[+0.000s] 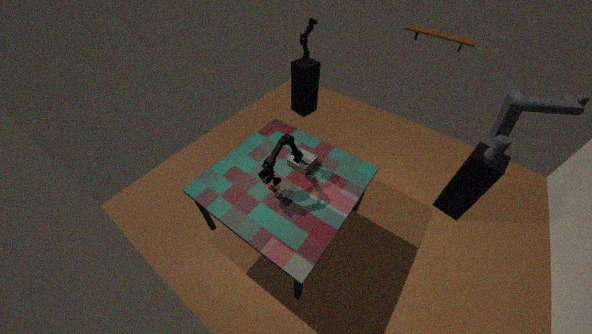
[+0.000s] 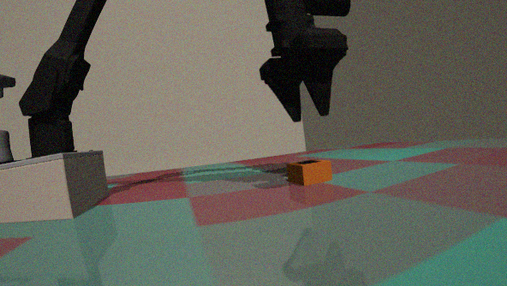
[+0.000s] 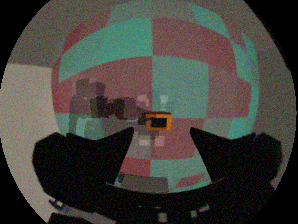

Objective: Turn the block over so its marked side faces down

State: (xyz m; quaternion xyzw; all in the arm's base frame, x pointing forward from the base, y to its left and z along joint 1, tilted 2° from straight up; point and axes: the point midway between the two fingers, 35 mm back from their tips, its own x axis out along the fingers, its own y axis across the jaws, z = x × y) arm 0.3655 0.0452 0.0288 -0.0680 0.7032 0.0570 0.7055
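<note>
Right now the orange block is 10 mm behind my gripper tip and 60 mm below it.
</note>
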